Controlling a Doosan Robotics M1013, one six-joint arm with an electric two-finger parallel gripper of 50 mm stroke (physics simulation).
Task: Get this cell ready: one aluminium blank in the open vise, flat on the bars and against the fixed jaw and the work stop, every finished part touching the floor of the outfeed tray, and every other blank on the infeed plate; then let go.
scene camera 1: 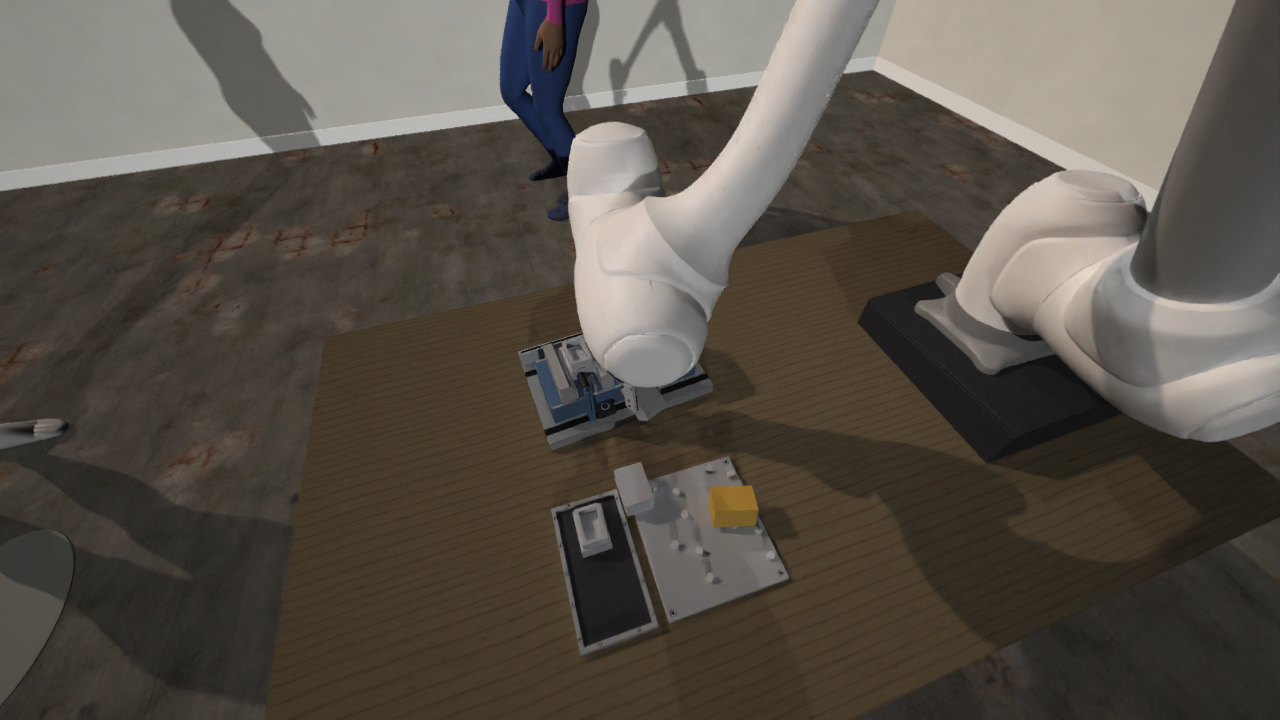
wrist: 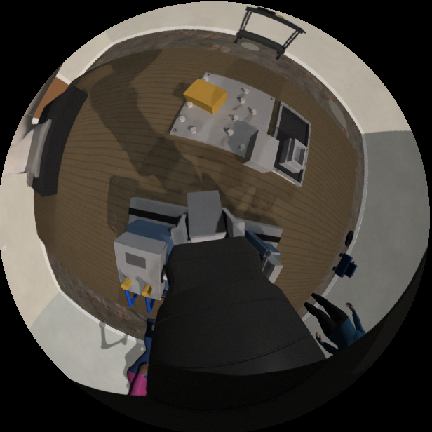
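Seen in the pictures: gripper, between the fingertips: (scene camera 1: 643, 399); arm's base, origin of its link: (scene camera 1: 988, 328).
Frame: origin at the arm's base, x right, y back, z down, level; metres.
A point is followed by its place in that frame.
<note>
My gripper (scene camera 1: 640, 400) {x 0.039, y -0.630, z 0.023 m} (wrist: 204, 217) is shut on a grey aluminium blank (wrist: 205, 212) and holds it over the vise (scene camera 1: 559, 437) {x 0.027, y -0.775, z 0.056 m} (wrist: 155, 206), near its front edge; whether it touches the vise is hidden. A finished part (scene camera 1: 575, 356) {x 0.119, y -0.722, z -0.025 m} with a pocket sits on the vise's left part in the scene view. Another finished part (scene camera 1: 590, 528) {x -0.134, y -0.757, z 0.049 m} (wrist: 295, 154) lies pocket up in the outfeed tray (scene camera 1: 613, 595) {x -0.220, y -0.747, z 0.070 m} (wrist: 294, 119). A second blank (scene camera 1: 633, 488) {x -0.101, y -0.686, z 0.032 m} (wrist: 263, 151) is at the corner of the infeed plate (scene camera 1: 666, 573) {x -0.214, y -0.672, z 0.068 m} (wrist: 212, 136), beside the tray.
A yellow block (scene camera 1: 733, 506) {x -0.168, y -0.562, z 0.024 m} (wrist: 205, 95) rests on the infeed plate among small white pegs. A grey box (wrist: 141, 265) with yellow-tipped blue handles stands at the vise's left end in the wrist view. The arm's black base (scene camera 1: 984, 394) {x -0.120, y -0.121, z -0.004 m} is at the right. A person (scene camera 1: 537, 89) stands behind the table.
</note>
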